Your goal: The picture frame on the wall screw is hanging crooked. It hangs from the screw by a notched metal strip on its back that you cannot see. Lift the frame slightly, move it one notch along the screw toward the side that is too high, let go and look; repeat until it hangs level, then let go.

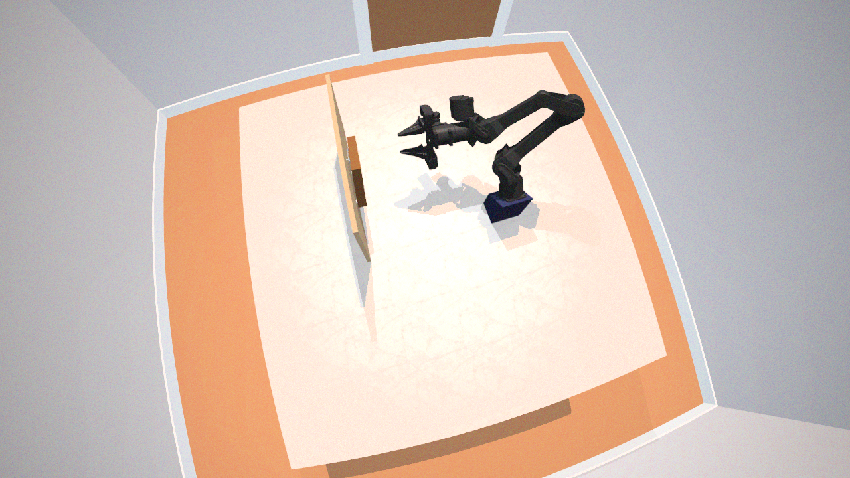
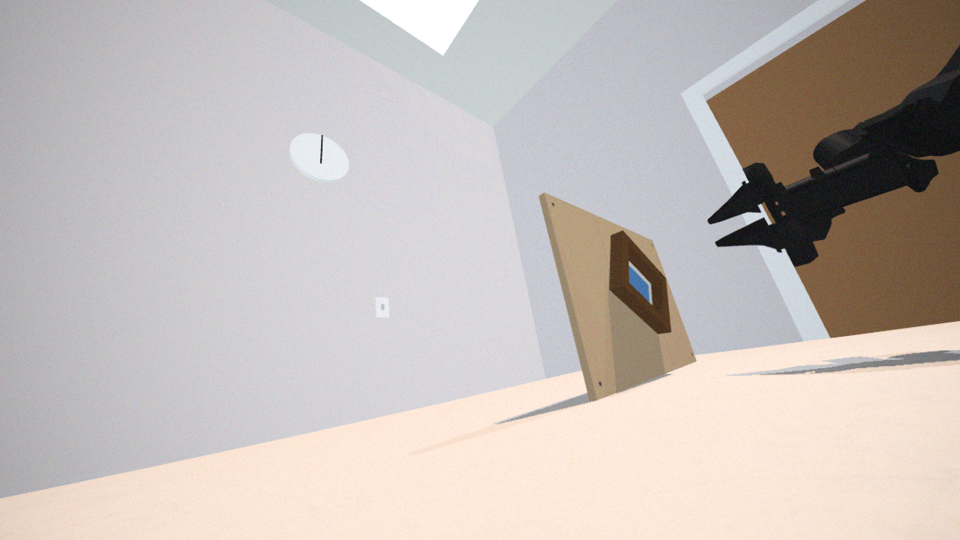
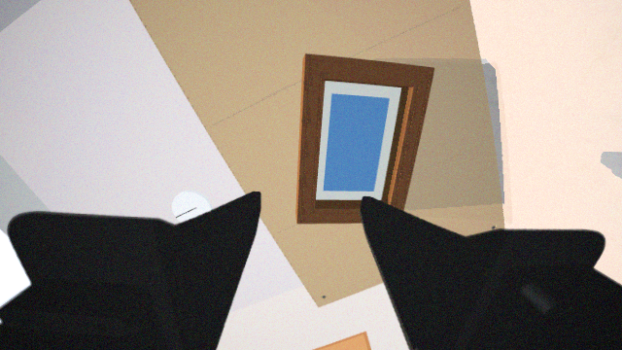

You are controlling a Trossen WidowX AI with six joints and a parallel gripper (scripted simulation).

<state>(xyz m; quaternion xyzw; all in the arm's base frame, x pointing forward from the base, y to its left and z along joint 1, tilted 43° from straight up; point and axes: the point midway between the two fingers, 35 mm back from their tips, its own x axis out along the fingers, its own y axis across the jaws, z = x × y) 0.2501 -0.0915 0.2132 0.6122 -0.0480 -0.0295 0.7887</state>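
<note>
The brown wooden picture frame is 140 mm ahead of my gripper tip, 50 mm below it and 10 mm to the left of it. Round my gripper tip: tan wall board: 150 mm ahead, 60 mm below.
</note>
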